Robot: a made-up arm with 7 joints. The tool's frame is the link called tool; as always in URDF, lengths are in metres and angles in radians. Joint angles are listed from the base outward. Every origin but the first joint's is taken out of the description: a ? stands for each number. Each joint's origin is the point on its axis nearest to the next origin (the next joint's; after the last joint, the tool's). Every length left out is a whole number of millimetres.
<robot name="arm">
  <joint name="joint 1" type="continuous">
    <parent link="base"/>
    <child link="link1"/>
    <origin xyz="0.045 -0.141 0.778" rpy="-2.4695 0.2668 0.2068"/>
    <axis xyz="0 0 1"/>
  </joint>
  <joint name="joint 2" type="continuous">
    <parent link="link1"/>
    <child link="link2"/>
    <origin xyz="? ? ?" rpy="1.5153 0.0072 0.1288"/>
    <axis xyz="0 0 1"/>
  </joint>
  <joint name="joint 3" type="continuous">
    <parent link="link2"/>
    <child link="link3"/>
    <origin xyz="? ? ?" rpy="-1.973 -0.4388 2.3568"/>
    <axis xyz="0 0 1"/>
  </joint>
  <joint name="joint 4" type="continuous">
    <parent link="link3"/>
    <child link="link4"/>
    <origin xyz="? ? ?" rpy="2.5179 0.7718 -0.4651"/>
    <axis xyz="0 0 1"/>
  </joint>
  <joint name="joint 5" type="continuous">
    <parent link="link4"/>
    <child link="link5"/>
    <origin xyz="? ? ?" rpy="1.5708 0 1.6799"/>
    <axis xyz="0 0 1"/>
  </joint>
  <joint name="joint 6" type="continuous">
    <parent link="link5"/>
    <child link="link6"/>
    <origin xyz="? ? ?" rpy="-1.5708 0 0"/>
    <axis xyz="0 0 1"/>
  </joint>
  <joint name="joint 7" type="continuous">
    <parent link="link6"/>
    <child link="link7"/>
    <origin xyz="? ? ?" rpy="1.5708 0 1.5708"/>
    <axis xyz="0 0 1"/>
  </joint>
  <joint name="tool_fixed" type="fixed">
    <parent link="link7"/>
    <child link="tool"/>
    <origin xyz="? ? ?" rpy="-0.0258 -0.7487 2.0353"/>
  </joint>
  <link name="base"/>
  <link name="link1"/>
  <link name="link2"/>
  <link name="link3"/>
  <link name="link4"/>
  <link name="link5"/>
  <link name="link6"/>
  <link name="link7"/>
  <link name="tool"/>
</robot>
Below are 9 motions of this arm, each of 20 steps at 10 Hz.
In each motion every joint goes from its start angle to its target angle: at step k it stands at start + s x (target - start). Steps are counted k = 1, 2, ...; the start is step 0. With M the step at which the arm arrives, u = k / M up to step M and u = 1 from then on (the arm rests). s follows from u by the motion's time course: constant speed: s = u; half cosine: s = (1 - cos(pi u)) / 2; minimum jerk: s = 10 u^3 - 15 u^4 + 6 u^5.
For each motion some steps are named. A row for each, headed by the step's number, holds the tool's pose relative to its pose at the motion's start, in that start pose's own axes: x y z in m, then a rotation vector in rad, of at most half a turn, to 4 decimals.
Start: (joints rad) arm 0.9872 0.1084 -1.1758 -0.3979 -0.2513 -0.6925 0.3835
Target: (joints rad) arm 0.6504 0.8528 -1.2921 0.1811 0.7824 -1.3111 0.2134
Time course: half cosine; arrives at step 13
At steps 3, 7, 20:
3: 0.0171 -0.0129 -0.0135 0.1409 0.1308 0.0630
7: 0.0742 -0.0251 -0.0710 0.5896 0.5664 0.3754
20: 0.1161 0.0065 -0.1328 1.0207 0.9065 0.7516

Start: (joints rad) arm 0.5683 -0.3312 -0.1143 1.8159 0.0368 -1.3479 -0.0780
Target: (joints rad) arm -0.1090 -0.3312 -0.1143 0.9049 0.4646 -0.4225 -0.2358
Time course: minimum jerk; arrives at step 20
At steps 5, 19, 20:
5: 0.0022 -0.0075 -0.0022 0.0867 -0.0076 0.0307
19: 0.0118 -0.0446 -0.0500 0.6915 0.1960 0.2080
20: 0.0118 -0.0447 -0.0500 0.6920 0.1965 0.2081

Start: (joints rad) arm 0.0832 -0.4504 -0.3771 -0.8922 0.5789 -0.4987 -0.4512
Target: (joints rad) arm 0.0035 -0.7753 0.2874 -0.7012 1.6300 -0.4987 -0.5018
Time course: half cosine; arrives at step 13
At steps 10, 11, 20:
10: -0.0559 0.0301 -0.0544 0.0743 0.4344 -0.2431
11: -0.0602 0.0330 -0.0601 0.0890 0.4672 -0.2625
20: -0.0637 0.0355 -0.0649 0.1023 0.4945 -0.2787

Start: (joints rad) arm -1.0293 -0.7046 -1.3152 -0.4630 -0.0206 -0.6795 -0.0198
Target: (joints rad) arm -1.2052 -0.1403 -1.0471 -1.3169 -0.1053 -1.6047 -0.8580
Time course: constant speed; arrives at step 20
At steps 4, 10, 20:
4: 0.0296 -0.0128 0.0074 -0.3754 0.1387 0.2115
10: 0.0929 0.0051 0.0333 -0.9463 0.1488 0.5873
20: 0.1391 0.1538 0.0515 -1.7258 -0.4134 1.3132

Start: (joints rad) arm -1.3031 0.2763 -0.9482 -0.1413 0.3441 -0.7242 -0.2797
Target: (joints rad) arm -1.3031 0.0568 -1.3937 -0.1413 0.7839 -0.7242 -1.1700
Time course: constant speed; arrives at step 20
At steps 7, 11, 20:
7: -0.0230 -0.0613 -0.0182 -0.0157 0.1497 -0.2264
11: -0.0403 -0.0919 -0.0317 -0.0307 0.2448 -0.3314
20: -0.0828 -0.1475 -0.0678 -0.0816 0.4687 -0.4970

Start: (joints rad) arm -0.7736 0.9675 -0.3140 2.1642 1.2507 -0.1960 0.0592
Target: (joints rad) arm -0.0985 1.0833 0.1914 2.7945 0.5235 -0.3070 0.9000
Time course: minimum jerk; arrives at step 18
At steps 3, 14, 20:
3: -0.0005 0.0081 0.0038 0.0226 -0.0334 0.0458
14: -0.1596 0.1563 0.0910 0.3780 -0.8407 1.1891
20: -0.1816 0.1609 0.0920 0.3855 -0.9091 1.2824

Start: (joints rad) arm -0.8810 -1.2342 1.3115 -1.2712 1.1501 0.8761 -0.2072
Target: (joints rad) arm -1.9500 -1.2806 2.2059 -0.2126 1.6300 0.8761 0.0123
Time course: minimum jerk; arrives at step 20
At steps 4, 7, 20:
4: -0.0122 0.0003 -0.0056 0.0543 0.0293 -0.0565
7: -0.0485 0.0082 -0.0200 0.2184 0.1073 -0.2169
20: -0.1408 0.1287 -0.0355 0.8303 0.2856 -0.6884

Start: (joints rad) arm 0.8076 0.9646 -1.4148 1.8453 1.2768 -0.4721 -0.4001
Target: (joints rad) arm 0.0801 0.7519 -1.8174 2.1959 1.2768 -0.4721 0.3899
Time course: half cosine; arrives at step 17
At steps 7, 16, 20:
7: -0.0068 0.0631 -0.0457 0.2422 0.0555 0.2920
16: -0.0679 0.1495 -0.0809 0.7319 0.1689 0.6988
20: -0.0690 0.1503 -0.0809 0.7390 0.1702 0.7033

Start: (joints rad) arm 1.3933 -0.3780 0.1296 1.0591 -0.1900 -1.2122 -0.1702
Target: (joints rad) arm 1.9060 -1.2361 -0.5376 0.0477 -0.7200 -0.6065 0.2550
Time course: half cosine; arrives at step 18
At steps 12, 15, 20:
12: 0.0241 0.1395 0.0807 -0.8040 -0.1171 0.0290
15: 0.0286 0.1776 0.0781 -0.9611 -0.1507 0.1270
20: 0.0294 0.1912 0.0753 -1.0130 -0.1605 0.1714

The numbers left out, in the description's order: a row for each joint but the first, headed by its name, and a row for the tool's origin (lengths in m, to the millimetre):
joint 2: -0.033 0.085 0
joint 3: -0.014 -0.138 0
joint 4: 0.059 -0.075 0
joint 5: 0.015 -0.049 0
joint 6: 0.08 -0.13 0
joint 7: 0.01 0.02 0
tool: -0.02 0.17 0

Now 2 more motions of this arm.
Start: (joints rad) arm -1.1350 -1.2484 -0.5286 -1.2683 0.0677 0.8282 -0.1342
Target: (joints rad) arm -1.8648 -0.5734 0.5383 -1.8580 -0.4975 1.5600 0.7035
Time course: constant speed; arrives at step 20
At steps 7, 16, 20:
7: -0.0364 0.0540 -0.0261 0.4475 -0.2673 0.5909
16: -0.1708 0.0640 -0.0535 0.9515 -0.6469 1.4407
20: -0.2367 0.0401 -0.0960 1.0744 -0.8128 1.8500

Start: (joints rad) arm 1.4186 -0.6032 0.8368 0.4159 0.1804 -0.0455 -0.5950
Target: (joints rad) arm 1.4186 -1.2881 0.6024 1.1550 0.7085 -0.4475 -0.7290
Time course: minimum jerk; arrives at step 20
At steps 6, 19, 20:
6: -0.0041 0.0003 0.0062 -0.0419 0.0360 -0.0578
19: -0.0197 0.0139 0.0195 -0.0653 0.0477 -0.1886
20: -0.0197 0.0139 0.0195 -0.0652 0.0475 -0.1885

